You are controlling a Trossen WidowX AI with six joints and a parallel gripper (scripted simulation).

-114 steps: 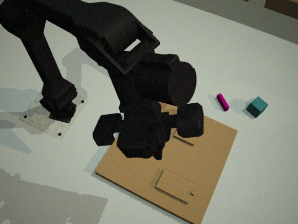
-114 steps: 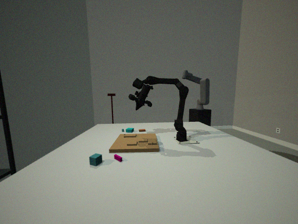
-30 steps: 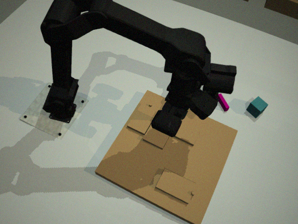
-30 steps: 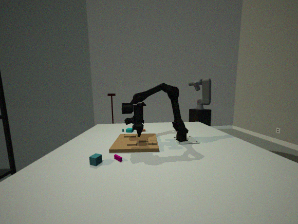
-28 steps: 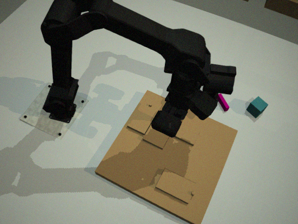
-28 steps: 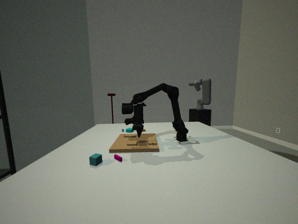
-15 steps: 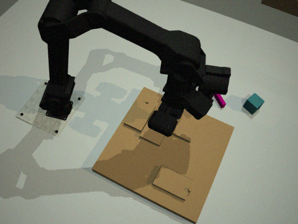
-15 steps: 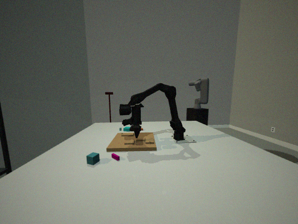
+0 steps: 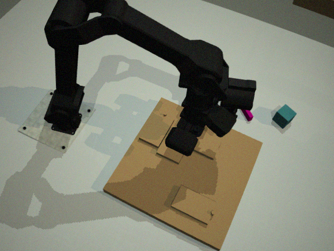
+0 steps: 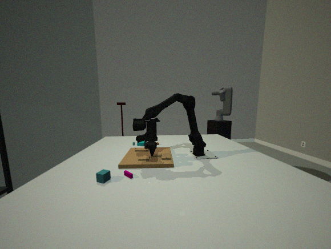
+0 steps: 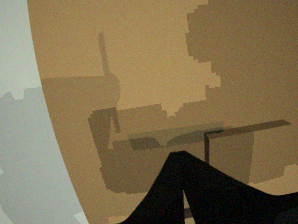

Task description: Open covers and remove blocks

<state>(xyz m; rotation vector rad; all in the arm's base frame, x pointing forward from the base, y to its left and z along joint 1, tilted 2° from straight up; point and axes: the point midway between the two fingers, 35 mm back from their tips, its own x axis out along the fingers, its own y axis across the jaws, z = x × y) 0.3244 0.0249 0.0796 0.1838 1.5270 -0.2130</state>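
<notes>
The tan puzzle board is 10 mm behind my gripper tip, 80 mm to the right of it and 20 mm below it. Round my gripper tip: orange block 90 mm behind, 360 mm to the right, 30 mm below; then teal cube 240 mm ahead, 130 mm to the left, 20 mm below; then magenta bar 140 mm ahead, 130 mm to the left, 30 mm below.
</notes>
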